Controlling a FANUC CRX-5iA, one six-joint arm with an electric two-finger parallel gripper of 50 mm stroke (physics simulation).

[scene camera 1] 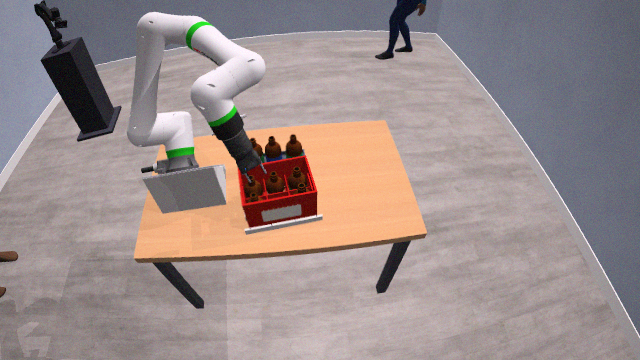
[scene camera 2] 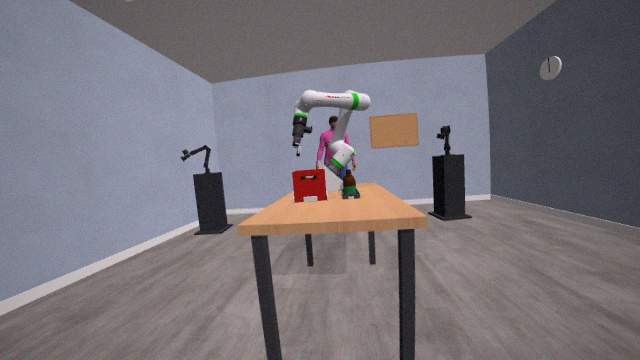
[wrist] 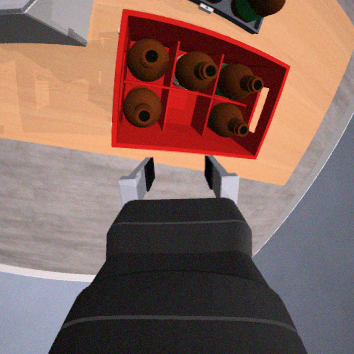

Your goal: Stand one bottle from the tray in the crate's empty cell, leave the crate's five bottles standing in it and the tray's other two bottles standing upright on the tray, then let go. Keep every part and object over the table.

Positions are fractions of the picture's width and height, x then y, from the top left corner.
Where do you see a red floor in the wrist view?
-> At 0.51,0.30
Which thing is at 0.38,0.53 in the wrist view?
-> My gripper.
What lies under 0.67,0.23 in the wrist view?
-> A green-labelled bottle.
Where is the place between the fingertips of my gripper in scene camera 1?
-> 0.40,0.49
